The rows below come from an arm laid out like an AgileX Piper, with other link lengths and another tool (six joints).
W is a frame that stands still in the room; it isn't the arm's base.
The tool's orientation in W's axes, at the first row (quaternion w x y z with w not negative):
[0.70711, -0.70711, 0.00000, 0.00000]
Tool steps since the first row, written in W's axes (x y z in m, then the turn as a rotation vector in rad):
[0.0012, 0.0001, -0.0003, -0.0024, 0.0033, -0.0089]
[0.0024, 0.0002, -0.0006, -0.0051, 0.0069, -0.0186]
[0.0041, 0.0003, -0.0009, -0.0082, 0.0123, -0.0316]
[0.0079, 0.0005, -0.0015, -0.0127, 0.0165, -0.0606]
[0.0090, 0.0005, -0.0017, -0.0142, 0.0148, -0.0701]
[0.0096, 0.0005, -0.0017, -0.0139, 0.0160, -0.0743]
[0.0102, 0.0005, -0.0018, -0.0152, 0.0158, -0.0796]
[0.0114, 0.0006, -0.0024, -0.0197, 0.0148, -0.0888]
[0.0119, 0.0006, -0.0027, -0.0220, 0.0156, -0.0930]
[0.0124, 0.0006, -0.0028, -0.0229, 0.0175, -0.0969]
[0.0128, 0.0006, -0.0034, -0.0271, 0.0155, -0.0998]
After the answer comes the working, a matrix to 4 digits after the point.
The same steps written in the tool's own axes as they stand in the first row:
[0.0012, 0.0003, 0.0001, -0.0024, 0.0089, 0.0033]
[0.0024, 0.0006, 0.0002, -0.0051, 0.0186, 0.0069]
[0.0041, 0.0009, 0.0003, -0.0082, 0.0316, 0.0123]
[0.0079, 0.0015, 0.0005, -0.0127, 0.0606, 0.0165]
[0.0090, 0.0017, 0.0005, -0.0142, 0.0701, 0.0148]
[0.0096, 0.0017, 0.0005, -0.0139, 0.0743, 0.0160]
[0.0102, 0.0018, 0.0005, -0.0152, 0.0796, 0.0158]
[0.0114, 0.0024, 0.0006, -0.0197, 0.0888, 0.0148]
[0.0119, 0.0027, 0.0006, -0.0220, 0.0930, 0.0156]
[0.0124, 0.0028, 0.0006, -0.0229, 0.0969, 0.0175]
[0.0128, 0.0034, 0.0006, -0.0271, 0.0998, 0.0155]

The tool's axes in the first row as the columns of a matrix, in W's axes (rounded; the answer above uses it unrounded):
[1.0000, 0.0000, 0.0000]
[0.0000, 0.0000, 1.0000]
[0.0000, -1.0000, 0.0000]

